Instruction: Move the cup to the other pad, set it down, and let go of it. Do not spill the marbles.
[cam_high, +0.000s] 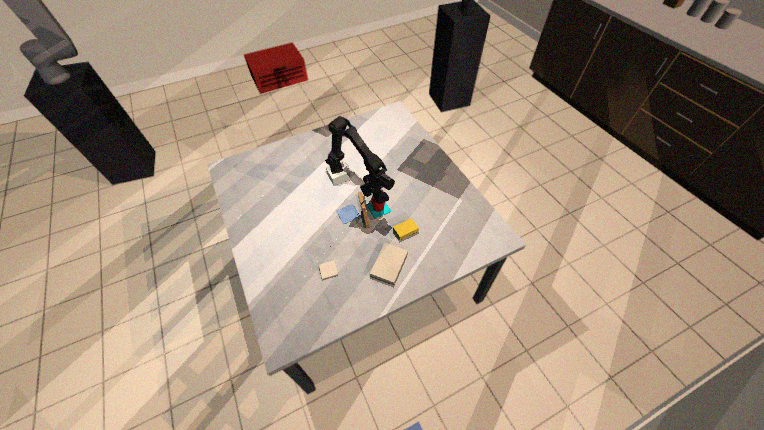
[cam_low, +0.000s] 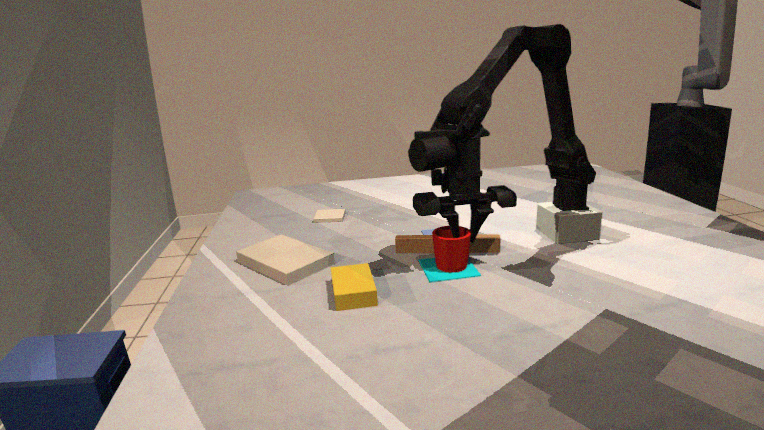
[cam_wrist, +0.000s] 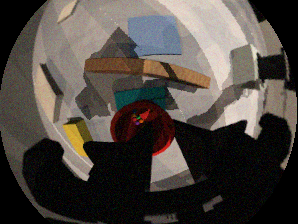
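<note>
My gripper tip is now 30 mm short of the red cup and 10 mm above it. From my gripper tip the other things lie so: wooden bar (20 mm ahead, 80 mm to the right, 40 mm below); yellow block (210 mm ahead, 90 mm to the left, 40 mm below); teal pad (30 mm ahead, 10 mm to the left, 60 mm below).
</note>
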